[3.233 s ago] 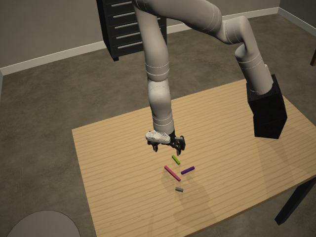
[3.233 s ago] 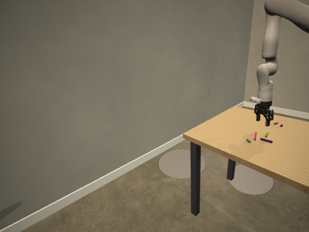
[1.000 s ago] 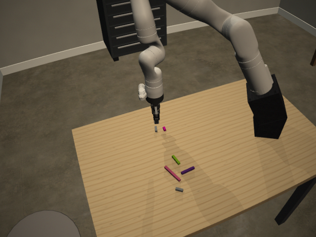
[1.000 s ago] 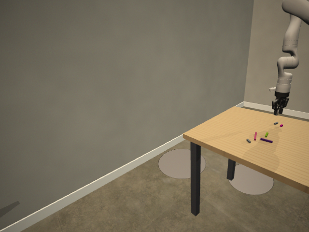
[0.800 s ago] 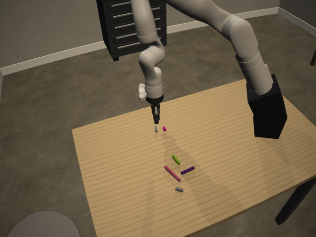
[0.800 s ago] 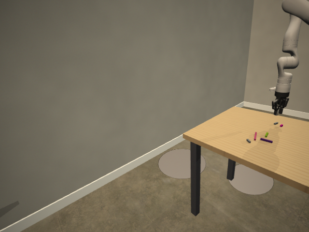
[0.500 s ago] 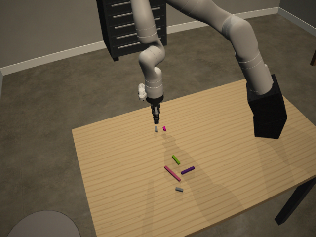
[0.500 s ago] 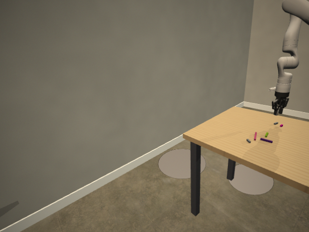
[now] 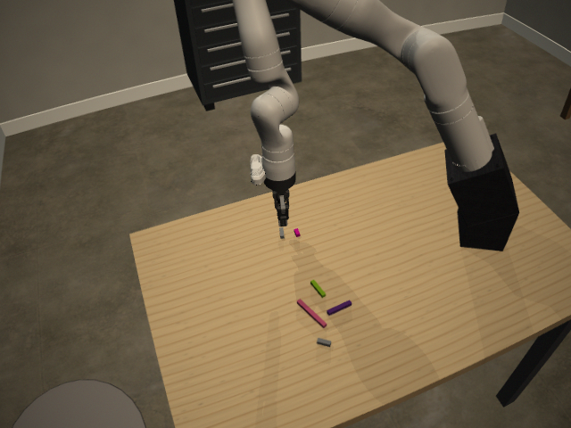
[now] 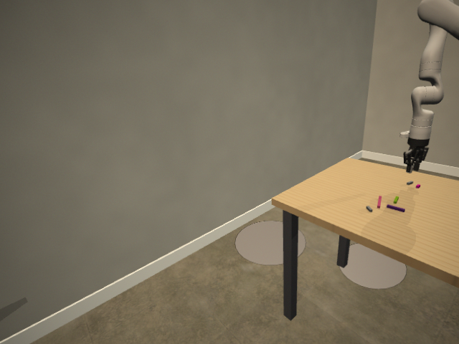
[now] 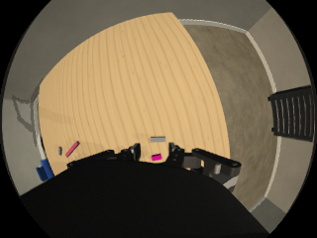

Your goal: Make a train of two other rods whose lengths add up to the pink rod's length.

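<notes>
The magenta rod lies 80 mm below my hand, 30 mm behind it and 20 mm to the left of it. From my hand the other things lie so: lime rod (190 mm to the left, 80 mm below, 40 mm ahead); purple rod (260 mm to the left, 80 mm below, 40 mm ahead); pink rod (230 mm to the left, 100 mm ahead, 80 mm below).
</notes>
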